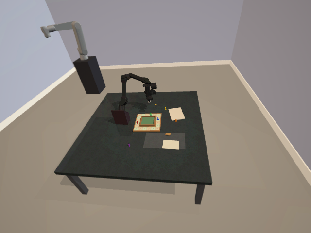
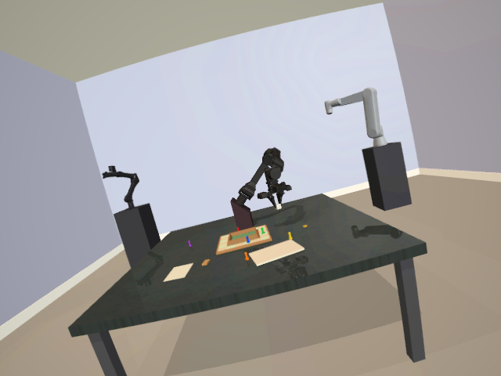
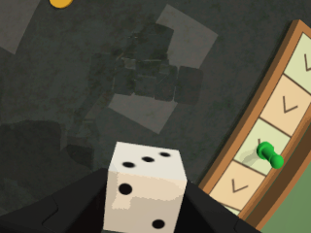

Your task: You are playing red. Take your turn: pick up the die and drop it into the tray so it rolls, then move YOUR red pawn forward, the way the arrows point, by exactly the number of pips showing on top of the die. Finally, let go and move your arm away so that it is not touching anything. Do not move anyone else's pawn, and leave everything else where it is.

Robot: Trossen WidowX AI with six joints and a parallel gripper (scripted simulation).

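Now: the red pawn 100 mm behind my gripper tip, 260 mm to the right of it and 100 mm below it. Also, from my gripper tip: yellow pawn 180 mm ahead, 20 mm to the left, 110 mm below; white die right at my gripper tip; green pawn 30 mm ahead, 110 mm to the right, 100 mm below.
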